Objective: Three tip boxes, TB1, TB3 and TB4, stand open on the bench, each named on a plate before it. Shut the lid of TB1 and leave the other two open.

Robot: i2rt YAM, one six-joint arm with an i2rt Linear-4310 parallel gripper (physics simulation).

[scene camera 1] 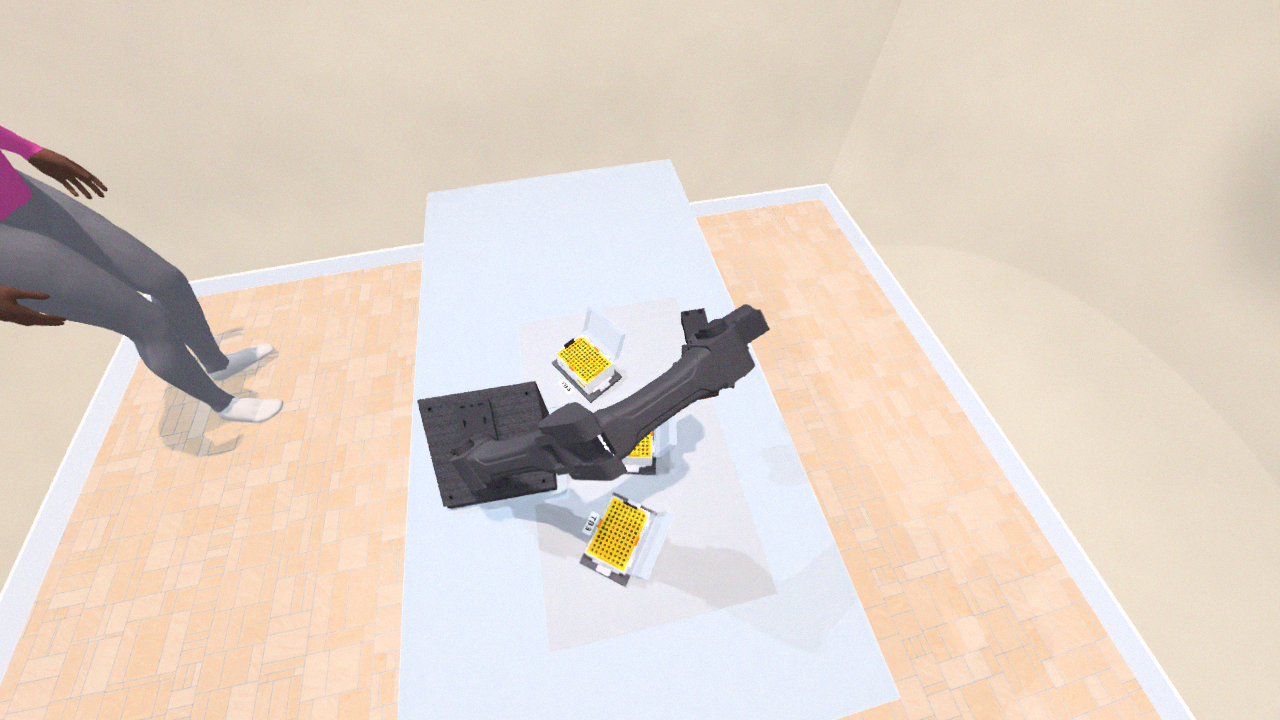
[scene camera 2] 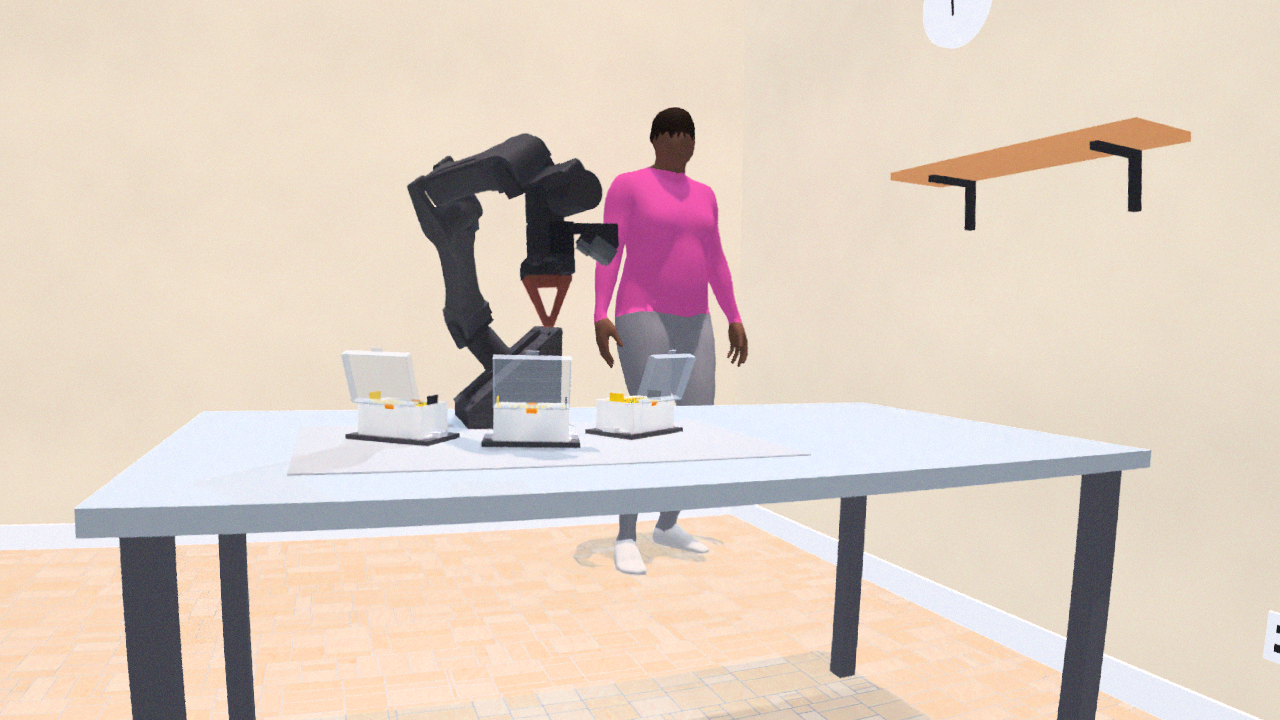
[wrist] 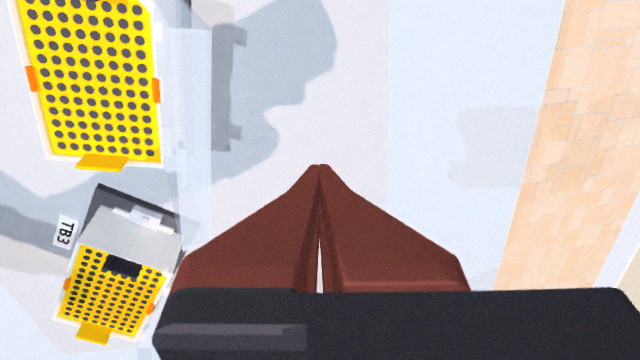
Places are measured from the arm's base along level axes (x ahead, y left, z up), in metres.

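Pixels of known places: gripper, fingertip midpoint: (scene camera 2: 549, 327) (wrist: 319, 179); arm's base, origin of the base link: (scene camera 1: 482, 446).
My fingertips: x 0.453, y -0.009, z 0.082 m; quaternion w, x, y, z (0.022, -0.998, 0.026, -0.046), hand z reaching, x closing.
Ahead of a thing's pixels: the offset from my fingertips to its middle. "spot": to the spot under its first point. Level surfaces: height alone.
TB1 @(0.127 m down, 0.137 m back, 0.005 m left) (scene camera 1: 640, 446) (scene camera 2: 530, 425) (wrist: 95, 90) is the middle box, holding a yellow rack. Its clear lid @(0.086 m down, 0.072 m back, 0.009 m right) (scene camera 2: 532, 380) (wrist: 194, 100) stands open on the side away from the robot base; the arm partly hides the box in scene camera 1. TB3 @(0.127 m down, 0.203 m back, 0.199 m right) (scene camera 1: 617, 533) (scene camera 2: 401, 420) (wrist: 112, 290) has its lid @(0.086 m down, 0.149 m back, 0.237 m right) (scene camera 1: 653, 544) (scene camera 2: 379, 377) open. TB4 (scene camera 1: 585, 361) (scene camera 2: 635, 416) also has its lid @(spot: 0.095 m down, 0.162 m back, 0.251 m left) (scene camera 1: 605, 334) (scene camera 2: 666, 376) open. My gripper (scene camera 2: 548, 324) (wrist: 319, 179) is shut and empty, pointing down above lid height. In the wrist view its tips are right of TB1's lid.
The boxes stand on a pale mat @(0.191 m down) (scene camera 1: 572, 617) (scene camera 2: 742, 447) on the bench @(0.194 m down) (scene camera 1: 546, 232) (scene camera 2: 939, 438). The black robot base (scene camera 1: 456, 416) stands behind them. A person (scene camera 1: 85, 259) (scene camera 2: 666, 237) stands behind the bench on the base side. A wall shelf (scene camera 2: 1056, 147) is at the right.
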